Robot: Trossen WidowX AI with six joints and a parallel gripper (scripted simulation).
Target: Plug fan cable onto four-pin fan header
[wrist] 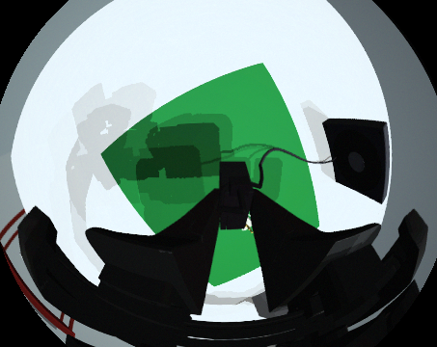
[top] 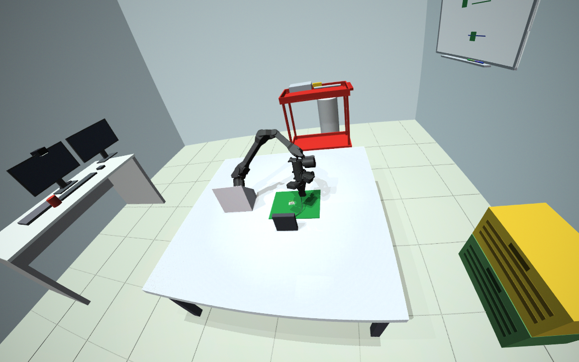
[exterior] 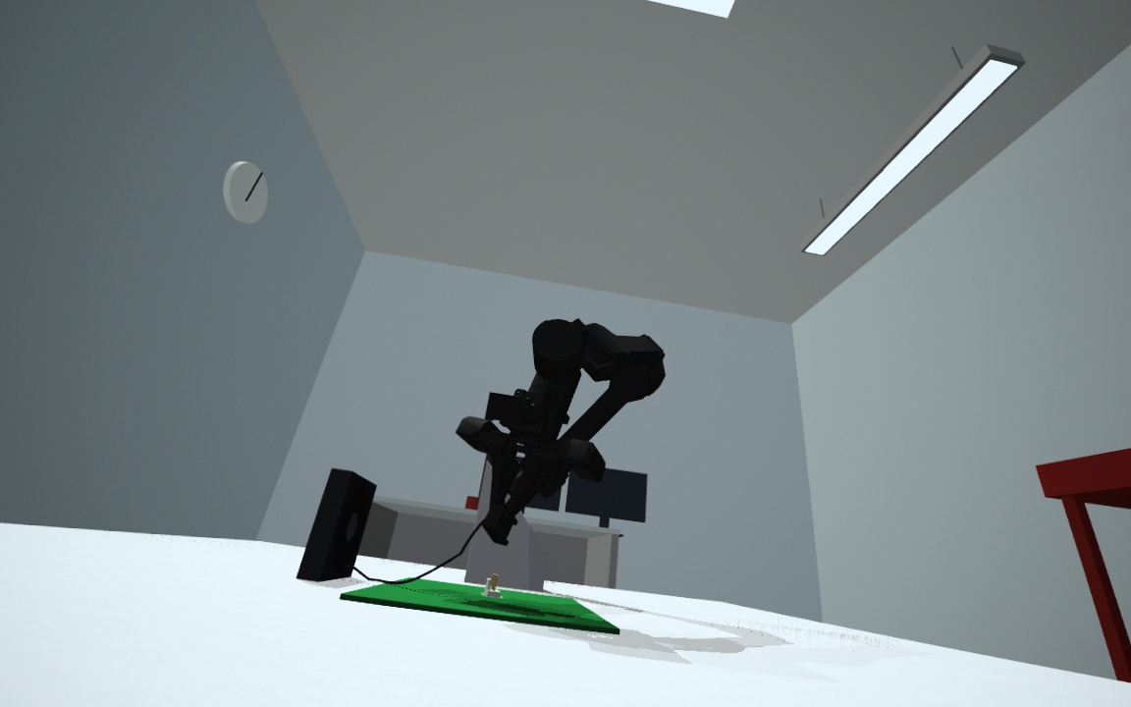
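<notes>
The green board lies 60 mm behind my gripper tip and 100 mm below it. From my gripper tip the other things lie so: black plug: 10 mm behind, 10 mm below; black fan: 70 mm behind, 190 mm to the right, 30 mm below; four-pin header: 80 mm behind, 90 mm below.
</notes>
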